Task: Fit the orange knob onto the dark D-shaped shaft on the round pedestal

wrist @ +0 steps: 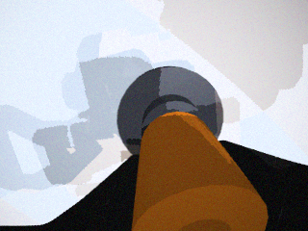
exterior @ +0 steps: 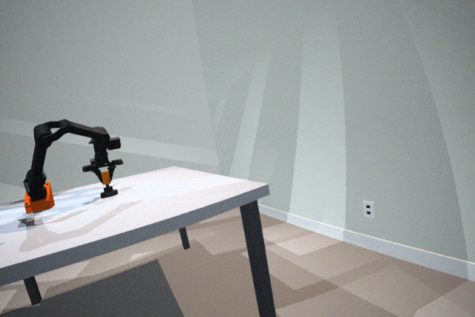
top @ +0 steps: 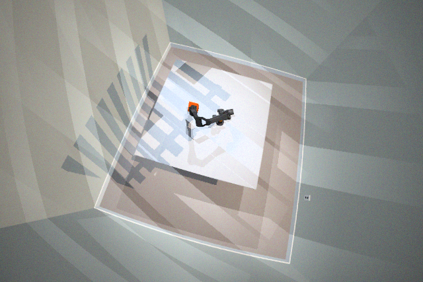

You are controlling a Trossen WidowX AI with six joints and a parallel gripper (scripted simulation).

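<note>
The orange knob lies 2 cm above my gripper tip. Round my gripper tip: dark round pedestal 4 cm below.
</note>
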